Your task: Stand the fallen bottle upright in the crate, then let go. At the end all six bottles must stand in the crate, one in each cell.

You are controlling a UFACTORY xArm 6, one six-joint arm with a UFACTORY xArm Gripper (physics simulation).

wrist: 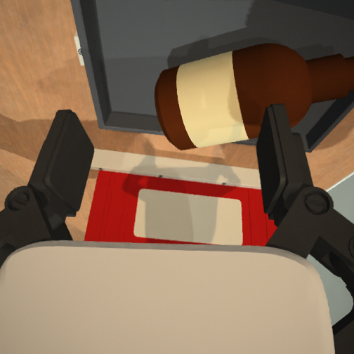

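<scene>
A brown bottle [212,100] with a cream label lies on its side in the wrist view, over the near edge of a dark grey shallow tray [135,30]. Its neck points right and its base is at the left. My gripper [169,126] is open, with nothing between its fingers. The right finger overlaps the bottle's near side in the view, and the left finger is well left of the base. Whether the right finger touches the bottle cannot be told. No crate with cells and no standing bottles can be made out.
A red object [112,210] with a cream panel and a cream strip along its far edge lies below the bottle in the view, between the fingers and partly behind the gripper body. The wooden surface [37,65] shows at left. A pale grey surface [342,207] shows at right.
</scene>
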